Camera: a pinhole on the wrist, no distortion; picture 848 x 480 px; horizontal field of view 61.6 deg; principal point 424.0 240.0 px. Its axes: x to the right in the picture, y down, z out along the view. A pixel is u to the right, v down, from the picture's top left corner.
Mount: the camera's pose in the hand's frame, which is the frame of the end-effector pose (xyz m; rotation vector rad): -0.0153 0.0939 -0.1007 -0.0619 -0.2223 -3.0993
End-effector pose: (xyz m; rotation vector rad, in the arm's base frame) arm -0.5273 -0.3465 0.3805 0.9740 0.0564 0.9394
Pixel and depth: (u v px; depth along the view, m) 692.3 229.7 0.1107
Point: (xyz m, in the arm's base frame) -0.6277 -0.3668 0.4478
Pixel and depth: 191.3 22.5 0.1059
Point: -0.6074 -0.2989 0.4901
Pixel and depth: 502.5 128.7 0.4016
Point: -0.5701 -0.5302 0.6894
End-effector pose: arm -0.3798 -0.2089 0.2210 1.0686 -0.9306 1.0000
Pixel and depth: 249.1 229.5 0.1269
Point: -0.4863 -0.2078 0.2741
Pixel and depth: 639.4 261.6 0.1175
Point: -0.4959 -0.2161 0.2076
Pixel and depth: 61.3 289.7 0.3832
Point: -0.4796 -0.4158 0.4980
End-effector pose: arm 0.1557 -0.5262 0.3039 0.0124 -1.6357 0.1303
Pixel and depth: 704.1 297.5 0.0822
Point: 0.1672 -0.4303 0.2533
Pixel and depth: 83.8 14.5 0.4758
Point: -0.2245 -0.2254 0.4810
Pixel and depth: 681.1 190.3 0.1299
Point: 0.1210 -0.4137 0.2354
